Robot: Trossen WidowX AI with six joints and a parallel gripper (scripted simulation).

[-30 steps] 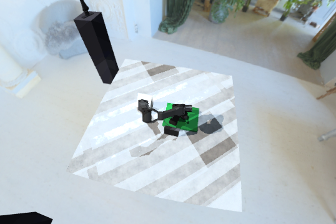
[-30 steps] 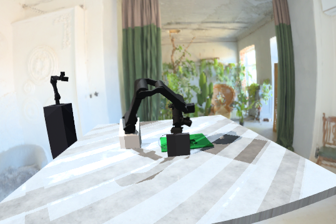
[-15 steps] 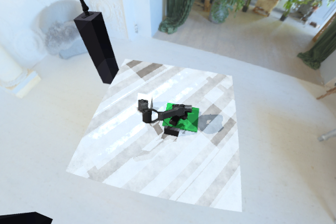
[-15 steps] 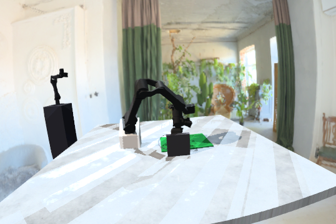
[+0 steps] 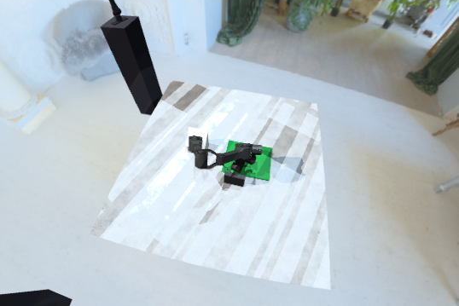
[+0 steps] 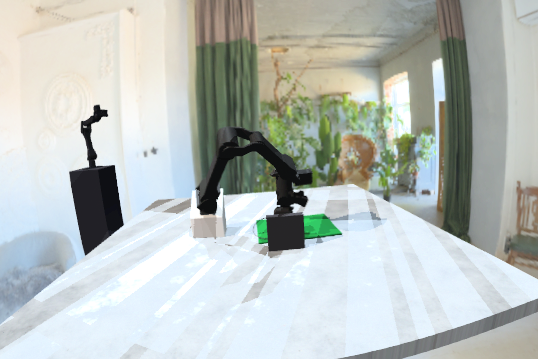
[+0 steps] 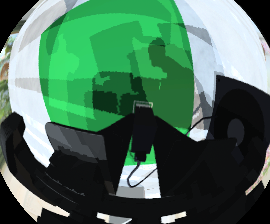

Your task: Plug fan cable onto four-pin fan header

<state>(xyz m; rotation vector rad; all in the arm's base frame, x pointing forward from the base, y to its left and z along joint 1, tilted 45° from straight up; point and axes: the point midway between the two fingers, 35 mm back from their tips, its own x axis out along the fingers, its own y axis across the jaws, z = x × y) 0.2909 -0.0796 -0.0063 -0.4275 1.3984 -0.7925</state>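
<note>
Right now my gripper tip is 1 cm below the dark plug and 1 cm past it. From my gripper tip the other things lie so: white header (3 cm below, 1 cm behind); green board (5 cm to the left, 4 cm below, 4 cm ahead); black fan (12 cm to the right, 3 cm above, 2 cm behind).
</note>
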